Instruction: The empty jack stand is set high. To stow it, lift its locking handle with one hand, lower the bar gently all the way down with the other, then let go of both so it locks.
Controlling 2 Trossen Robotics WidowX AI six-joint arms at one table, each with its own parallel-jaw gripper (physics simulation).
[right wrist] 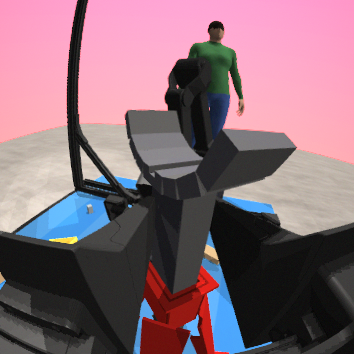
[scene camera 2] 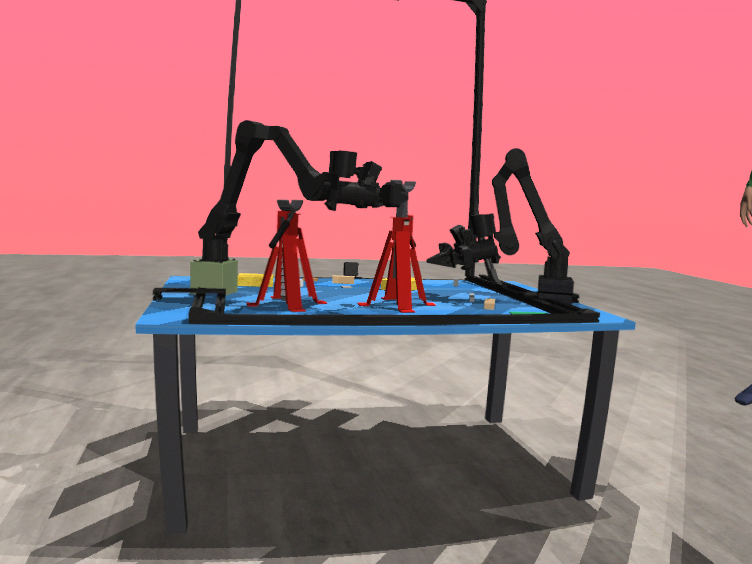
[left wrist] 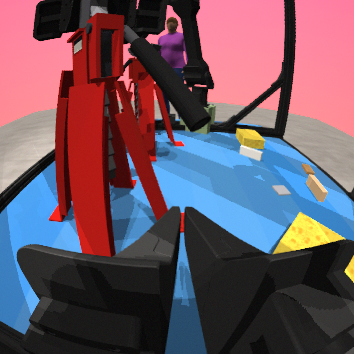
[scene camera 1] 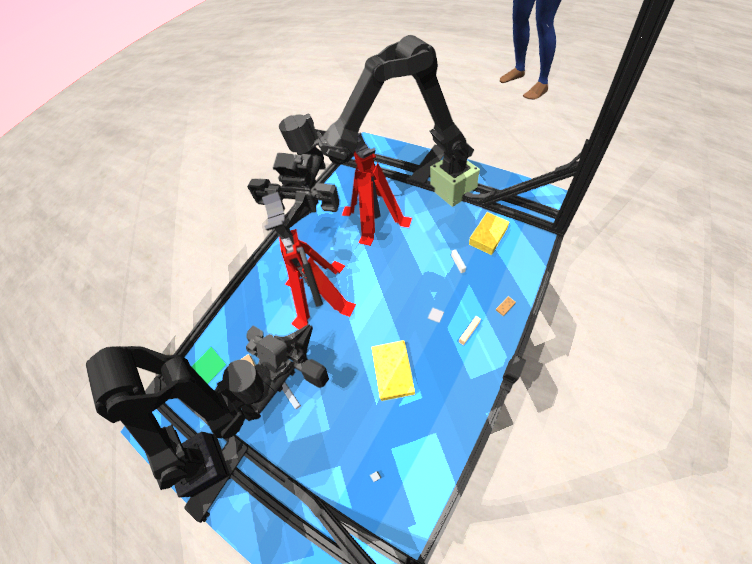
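Observation:
The red jack stand [scene camera 1: 295, 285] [scene camera 2: 403, 261] [left wrist: 90, 165] stands upright. Its grey bar [right wrist: 182, 240] is raised well above the stand's top, with an empty forked saddle [scene camera 1: 274, 209] [right wrist: 165, 145]. Its black locking handle [scene camera 1: 311, 282] [left wrist: 172, 85] slants outward and down from the stand's head. My right gripper [scene camera 1: 283, 225] [scene camera 2: 402, 203] [right wrist: 180, 203] is shut on the bar below the saddle. My left gripper [scene camera 1: 310, 329] [scene camera 2: 428, 261] [left wrist: 181, 213] is shut and empty, its fingertips together, low beside the stand's legs. It is apart from the handle and lower than the handle's free end.
A second red stand [scene camera 1: 366, 200] [scene camera 2: 292, 261] [left wrist: 146, 110] stands behind the first in the left wrist view. Yellow sponges [scene camera 1: 393, 371] [scene camera 1: 488, 232], a green pad [scene camera 1: 208, 365] and several small blocks lie on the table. Black frame rails run along the table's edges.

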